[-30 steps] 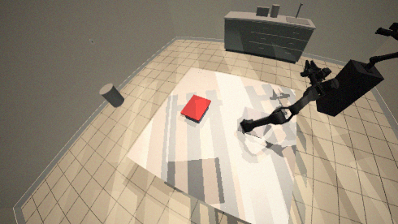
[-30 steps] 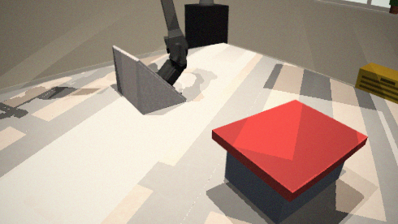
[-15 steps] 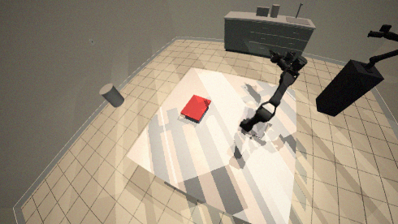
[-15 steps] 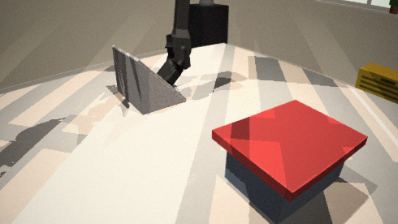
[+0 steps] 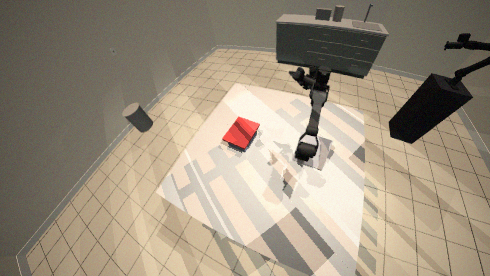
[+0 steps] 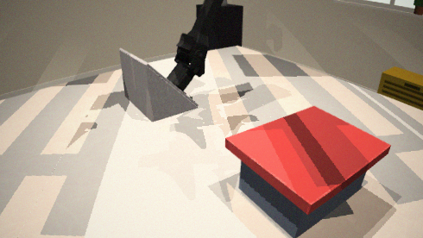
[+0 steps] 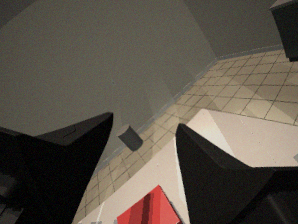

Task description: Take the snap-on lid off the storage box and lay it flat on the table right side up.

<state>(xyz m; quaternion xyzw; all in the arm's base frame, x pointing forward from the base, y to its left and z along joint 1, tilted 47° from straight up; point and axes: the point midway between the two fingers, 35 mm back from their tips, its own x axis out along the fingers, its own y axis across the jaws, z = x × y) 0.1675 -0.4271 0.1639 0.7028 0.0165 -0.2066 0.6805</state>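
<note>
My gripper tip is now 250 mm short of the lid, 210 mm to the right of it and 390 mm above it. Round my gripper tip: storage box (250 mm ahead, 210 mm to the left, 440 mm below).
</note>
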